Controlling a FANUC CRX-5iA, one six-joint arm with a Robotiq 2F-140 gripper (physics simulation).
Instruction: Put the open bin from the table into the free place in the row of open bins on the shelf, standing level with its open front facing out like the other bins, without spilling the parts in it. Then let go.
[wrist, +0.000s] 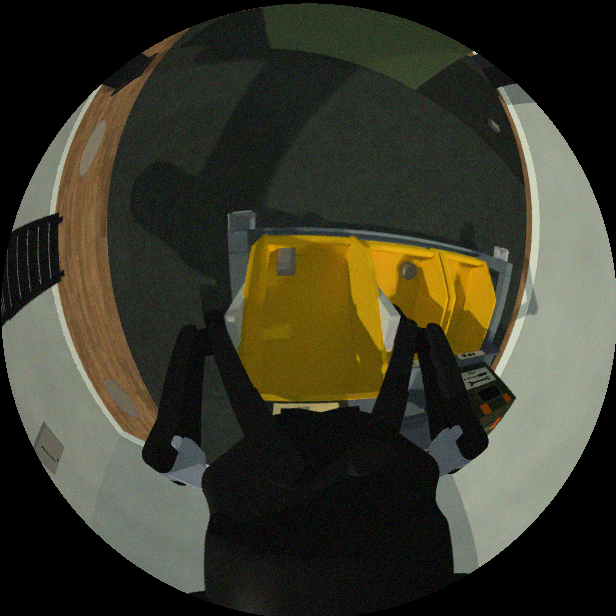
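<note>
In the wrist view my gripper (312, 321) reaches around a large yellow open bin (310, 321). One grey finger pad lies against the bin's left wall and the other against its right wall, so the gripper is shut on the bin. A small grey square part (285, 261) lies inside the bin. The bin stands inside the grey shelf frame (241, 229), at the left end of a row with two more yellow bins (436, 287) to its right. A round grey part (408, 270) sits in the nearer of those. The bin looks level with its neighbours.
The shelf stands on a dark mat on a round table with a wooden rim (86, 275). A small green control box with orange buttons (488, 396) sits at the lower right of the shelf. A black ribbed object (31, 267) is at the far left.
</note>
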